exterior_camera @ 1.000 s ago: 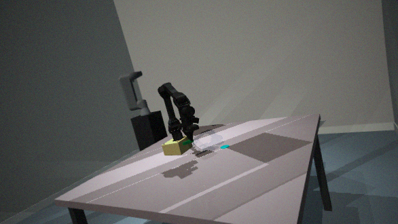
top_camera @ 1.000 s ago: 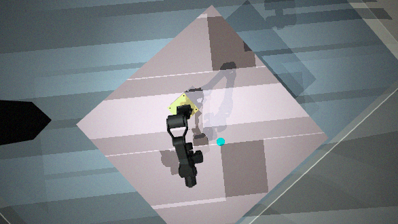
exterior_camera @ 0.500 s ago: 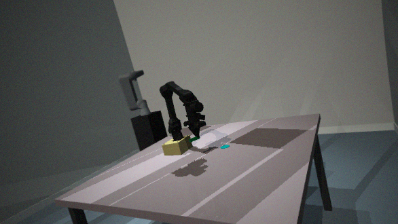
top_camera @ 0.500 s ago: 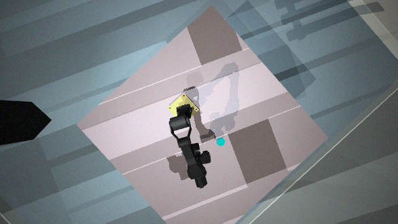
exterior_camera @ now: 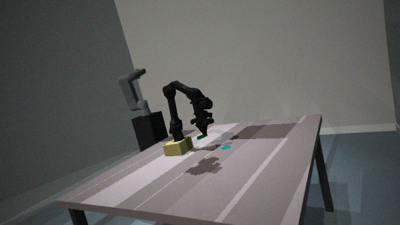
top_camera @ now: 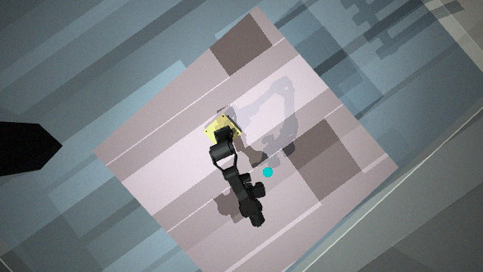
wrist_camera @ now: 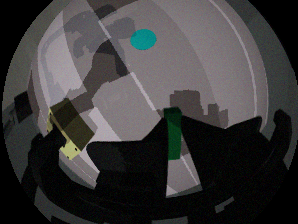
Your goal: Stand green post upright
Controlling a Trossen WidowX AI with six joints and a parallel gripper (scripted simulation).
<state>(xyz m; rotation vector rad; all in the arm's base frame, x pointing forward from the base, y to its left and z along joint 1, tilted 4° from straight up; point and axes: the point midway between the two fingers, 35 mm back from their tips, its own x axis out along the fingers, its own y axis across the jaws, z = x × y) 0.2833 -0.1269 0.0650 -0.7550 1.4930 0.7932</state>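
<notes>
Now: the cyan circle 14 cm below my gripper tip, 13 cm to the left of it and 6 cm ahead of it. The rest, counted from my gripper tip: green post: 2 cm to the right, 1 cm behind.
</notes>
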